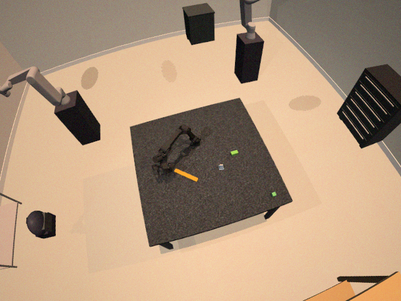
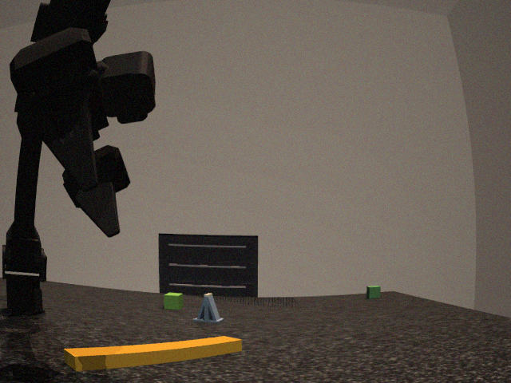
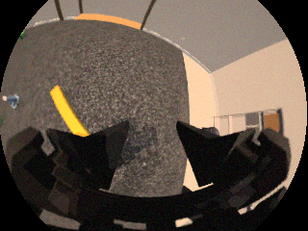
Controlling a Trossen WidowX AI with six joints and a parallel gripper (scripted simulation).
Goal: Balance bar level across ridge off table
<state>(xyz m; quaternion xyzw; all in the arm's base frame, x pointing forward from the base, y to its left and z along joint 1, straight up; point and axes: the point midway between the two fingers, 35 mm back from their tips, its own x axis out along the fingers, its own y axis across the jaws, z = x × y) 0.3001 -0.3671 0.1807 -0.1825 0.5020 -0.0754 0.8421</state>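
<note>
Right now the yellow bar is 1 cm behind my gripper tip, 19 cm to the left of it and 14 cm below it. The rest, counted from my gripper tip: green cube 42 cm ahead, 88 cm to the left, 14 cm below.
</note>
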